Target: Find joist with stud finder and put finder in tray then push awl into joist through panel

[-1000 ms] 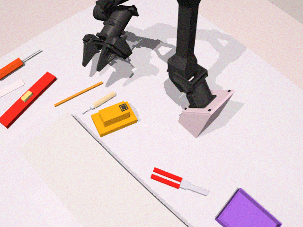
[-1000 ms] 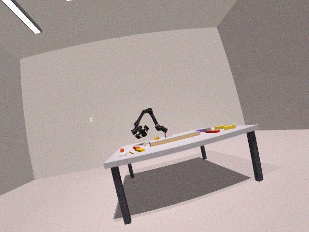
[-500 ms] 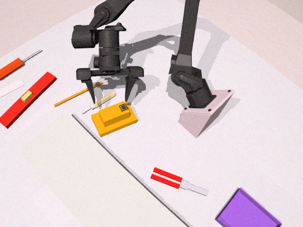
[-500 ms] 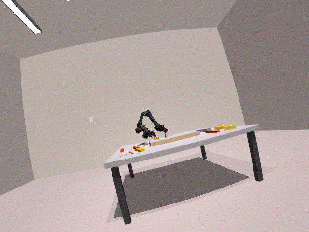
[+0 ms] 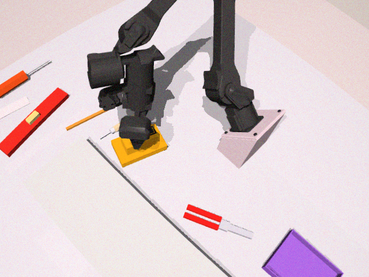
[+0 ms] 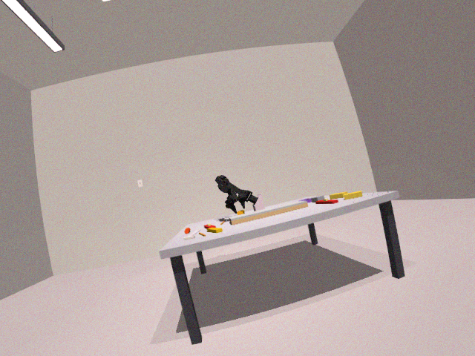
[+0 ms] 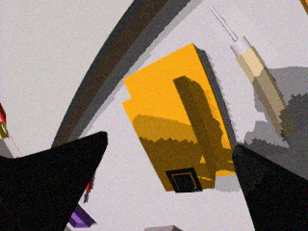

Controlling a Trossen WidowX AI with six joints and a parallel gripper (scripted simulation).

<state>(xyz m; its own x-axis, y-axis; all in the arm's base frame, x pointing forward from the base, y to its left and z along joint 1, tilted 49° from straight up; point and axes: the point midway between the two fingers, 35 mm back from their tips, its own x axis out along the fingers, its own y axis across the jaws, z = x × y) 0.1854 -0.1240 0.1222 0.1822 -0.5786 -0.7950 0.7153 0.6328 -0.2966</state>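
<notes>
Right now my gripper tip is 1 cm to the right of the yellow stud finder, 1 cm past it and 1 cm above it. From my gripper tip the other things lie so: awl (8 cm to the right, 5 cm below, 1 cm ahead); then orange-handled screwdriver (39 cm to the right, 8 cm ahead, 4 cm below); then purple tray (50 cm to the left, 5 cm behind, 4 cm below).
</notes>
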